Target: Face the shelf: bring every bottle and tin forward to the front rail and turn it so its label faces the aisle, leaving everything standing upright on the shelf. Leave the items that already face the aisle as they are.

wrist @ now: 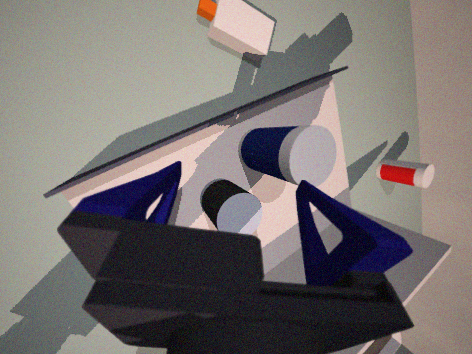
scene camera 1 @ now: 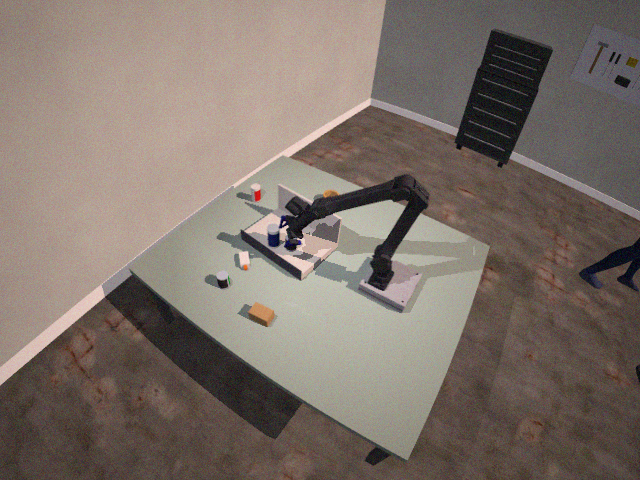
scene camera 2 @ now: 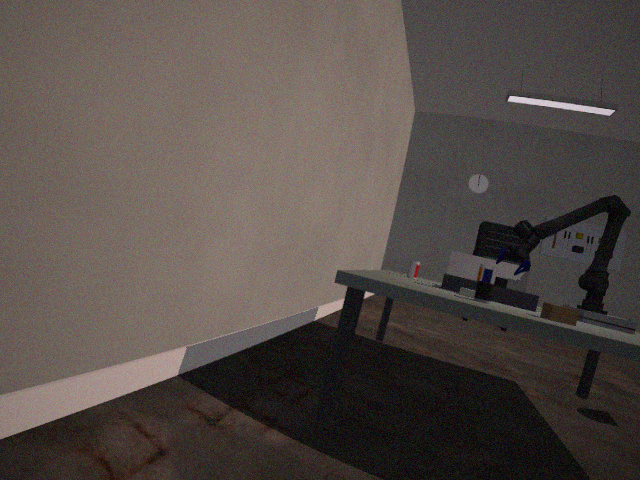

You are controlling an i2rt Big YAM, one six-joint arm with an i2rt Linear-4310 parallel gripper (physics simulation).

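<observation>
My gripper is open and empty, above the shelf. A blue bottle with a grey-white cap stands upright near the front rail. An orange strip shows on its left side in scene camera 2; the blue side shows in scene camera 1. A short black tin with a grey top stands upright farther back, below the gap between the fingers in the wrist view. In scene camera 1 a finger partly hides it. Its label is not visible.
A red-and-white can stands left of the shelf. In front are a white box with an orange end, a dark tin and an orange block. An orange object is behind the shelf.
</observation>
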